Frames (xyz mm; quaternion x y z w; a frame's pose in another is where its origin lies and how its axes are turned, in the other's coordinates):
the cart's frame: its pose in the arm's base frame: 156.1 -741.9 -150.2 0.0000 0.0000 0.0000 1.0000
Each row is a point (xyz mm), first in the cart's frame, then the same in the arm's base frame.
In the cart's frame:
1: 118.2 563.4 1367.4
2: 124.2 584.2 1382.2
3: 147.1 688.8 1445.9
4: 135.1 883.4 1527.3
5: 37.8 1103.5 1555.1
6: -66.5 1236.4 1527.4
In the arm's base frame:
1: 274.3 -178.5 1217.2
2: 280.3 -157.7 1232.0
3: 303.2 -53.1 1295.7
4: 291.2 141.5 1377.1
5: 193.9 361.6 1404.9
6: 89.6 494.5 1377.2

